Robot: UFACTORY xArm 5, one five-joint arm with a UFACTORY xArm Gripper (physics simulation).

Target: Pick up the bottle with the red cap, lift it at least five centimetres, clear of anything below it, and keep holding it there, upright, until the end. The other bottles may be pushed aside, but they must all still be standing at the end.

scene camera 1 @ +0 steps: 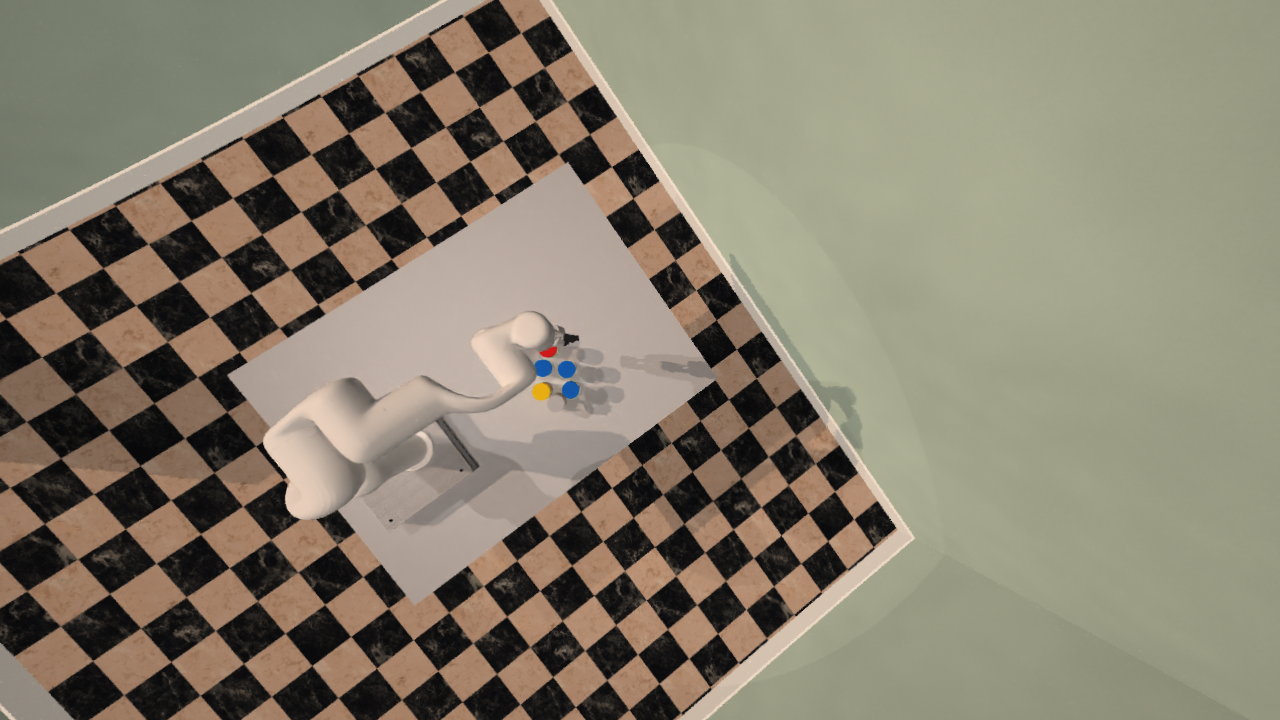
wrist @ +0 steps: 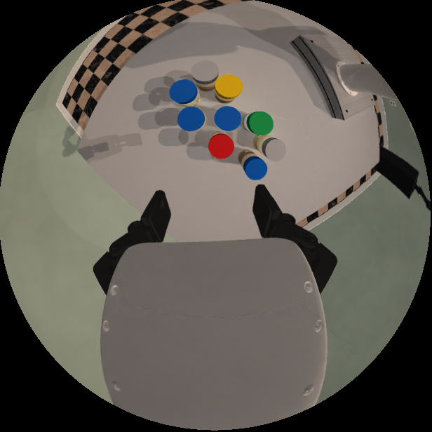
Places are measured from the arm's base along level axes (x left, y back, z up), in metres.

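Where they show: arm's base, origin of its link: (scene camera 1: 412,449).
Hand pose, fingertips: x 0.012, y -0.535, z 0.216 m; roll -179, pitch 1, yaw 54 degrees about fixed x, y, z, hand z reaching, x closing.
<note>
Each offset is from my fingertips to the centre of the thing. Level surfaces: height alone.
The bottle with the red cap {dz -0.231, dx -0.001, dy +0.025 m} (scene camera 1: 548,351) (wrist: 221,146) stands upright at the near edge of the bottle group in the wrist view; in the scene view the arm's wrist partly hides it. My gripper (wrist: 210,199) is open with nothing between its fingers, above the bottles. In the wrist view the red cap lies beyond the fingertips, between their lines. A blue-capped bottle (wrist: 255,168) stands near the right fingertip, and a grey-capped bottle (wrist: 274,149) stands behind it. All three appear upright. In the scene view the fingers are mostly hidden beside the wrist.
Around the red cap stand a green-capped bottle (wrist: 259,123), blue-capped bottles (wrist: 228,118) (wrist: 191,119) (wrist: 183,91), a yellow-capped bottle {dz -0.231, dx -0.099, dy +0.120 m} (scene camera 1: 541,391) (wrist: 229,86) and another grey-capped bottle (wrist: 205,72). The arm's base plate (scene camera 1: 407,501) (wrist: 354,107) lies on the grey table {dz -0.283 m} (scene camera 1: 537,232).
</note>
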